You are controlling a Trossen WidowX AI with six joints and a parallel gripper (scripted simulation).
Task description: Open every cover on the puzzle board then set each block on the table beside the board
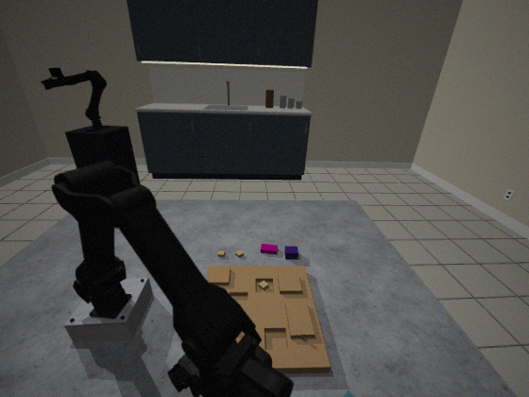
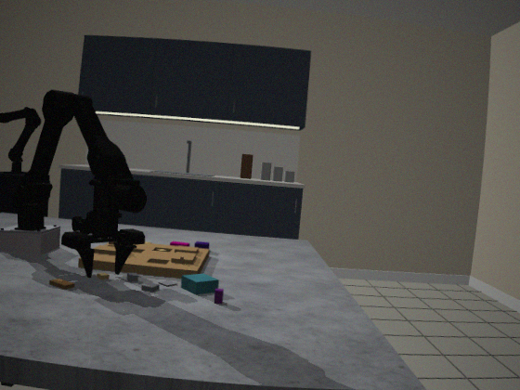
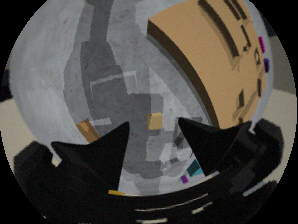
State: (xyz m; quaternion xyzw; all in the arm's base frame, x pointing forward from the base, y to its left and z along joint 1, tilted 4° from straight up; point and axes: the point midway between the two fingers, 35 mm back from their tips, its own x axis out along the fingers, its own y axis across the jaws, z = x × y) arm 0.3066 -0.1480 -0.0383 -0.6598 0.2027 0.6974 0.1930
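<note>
My gripper tip is 1 cm short of the tan puzzle board, 25 cm to the right of it and 1 cm below it. Round my gripper tip: teal block: 22 cm ahead, 2 cm to the left, 1 cm above; orange block: 4 cm behind, 10 cm to the right; small purple cylinder: 28 cm ahead, 5 cm to the right, 1 cm above.
</note>
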